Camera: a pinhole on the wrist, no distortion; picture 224 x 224 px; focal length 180.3 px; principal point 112.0 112.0 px. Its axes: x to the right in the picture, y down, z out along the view. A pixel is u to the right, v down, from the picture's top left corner.
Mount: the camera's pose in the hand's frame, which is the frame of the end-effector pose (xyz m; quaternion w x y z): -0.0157 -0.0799 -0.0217 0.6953 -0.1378 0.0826 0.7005
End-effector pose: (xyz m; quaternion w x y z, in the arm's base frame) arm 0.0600 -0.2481 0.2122 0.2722 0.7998 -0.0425 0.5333
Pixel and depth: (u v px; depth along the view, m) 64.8 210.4 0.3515
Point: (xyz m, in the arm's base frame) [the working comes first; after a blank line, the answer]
In the camera's frame: -0.0920 0.1918 0.3515

0.2523 -0.4032 -0.1103
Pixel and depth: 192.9 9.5 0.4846
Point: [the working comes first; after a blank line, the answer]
In the camera's frame: 0.2174 -0.2755 0.4846

0.3794 -0.6257 0.4057
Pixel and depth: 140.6 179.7 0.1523
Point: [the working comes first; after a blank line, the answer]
In the camera's frame: 0.0242 0.0572 0.1523

0.1200 -0.3107 0.1024
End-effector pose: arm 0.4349 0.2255 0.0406 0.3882 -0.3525 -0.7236 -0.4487
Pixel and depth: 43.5 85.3 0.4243
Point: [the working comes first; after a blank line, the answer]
In the camera's frame: -0.1612 -0.0628 0.4243

0.2350 0.5938 -0.1149
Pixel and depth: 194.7 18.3 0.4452
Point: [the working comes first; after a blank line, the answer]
In the camera's frame: 0.2042 -0.2314 0.4452

0.4857 0.6719 0.1907
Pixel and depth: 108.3 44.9 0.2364
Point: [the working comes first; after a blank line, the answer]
In the camera's frame: -0.0049 -0.0880 0.2364

0.3504 0.4251 0.0214
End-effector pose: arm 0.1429 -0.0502 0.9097 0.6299 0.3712 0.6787 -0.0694
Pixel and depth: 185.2 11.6 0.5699
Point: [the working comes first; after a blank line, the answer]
In the camera's frame: 0.2314 -0.3173 0.5699

0.7298 0.0218 0.7037
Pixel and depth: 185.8 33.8 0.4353
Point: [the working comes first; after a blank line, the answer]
In the camera's frame: 0.1782 -0.1888 0.4353

0.5685 -0.0268 0.7992
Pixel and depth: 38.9 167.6 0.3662
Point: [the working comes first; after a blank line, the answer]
In the camera's frame: -0.1485 0.1129 0.3662

0.3580 -0.3988 0.9398
